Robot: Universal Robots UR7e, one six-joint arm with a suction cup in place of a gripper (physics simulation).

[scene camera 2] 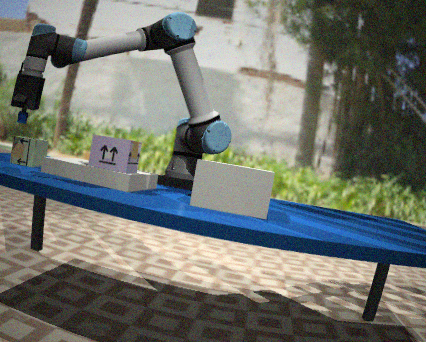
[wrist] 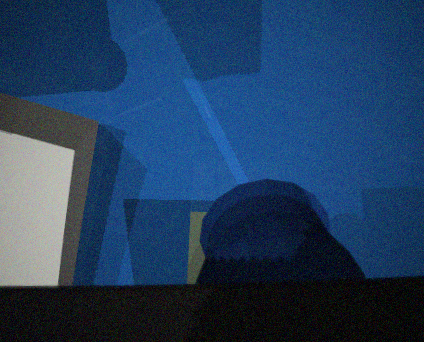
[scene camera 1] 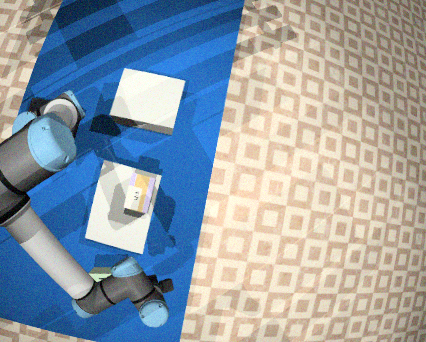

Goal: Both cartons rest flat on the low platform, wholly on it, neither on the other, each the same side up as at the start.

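Seen in the pictures: hand, tool point: (scene camera 2: 21, 122) (wrist: 265, 238); arm's base, link origin: (scene camera 2: 183, 178).
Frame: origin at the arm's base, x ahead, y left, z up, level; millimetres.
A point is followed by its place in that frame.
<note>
The low white platform (scene camera 1: 102, 232) @(y -330, x 290, z 15 mm) (scene camera 2: 65, 171) @(y -289, x 470, z -14 mm) (wrist: 35, 210) @(y -365, x 410, z 16 mm) lies on the blue table. The lilac carton (scene camera 1: 137, 197) @(y -166, x 420, z 108 mm) (scene camera 2: 107, 154) @(y -157, x 467, z 58 mm) rests flat on it, near one long edge, its side arrows pointing up. The pale green carton (scene camera 1: 100, 276) @(y -495, x 308, z 62 mm) (scene camera 2: 38, 153) @(y -477, x 349, z 14 mm) (wrist: 195, 250) @(y -473, x 395, z 13 mm) stands on the table beside one end of the platform, off it, side arrows lying sideways. The arm hides much of it in scene camera 1, and the cup hides much in the wrist view. My suction cup (scene camera 2: 22, 118) (wrist: 265, 220) hangs a little above the green carton, with a visible gap, holding nothing.
A taller white block (scene camera 1: 150, 100) @(y 198, x 400, z 88 mm) (scene camera 2: 232, 190) @(y 206, x 511, z 25 mm) stands on the blue table (scene camera 1: 200, 145) @(y 82, x 630, z -32 mm) (scene camera 2: 320, 232) @(y 436, x 601, z -32 mm) beyond the platform's other end. The arm's base is beside the block and platform. The table's long edge runs past both.
</note>
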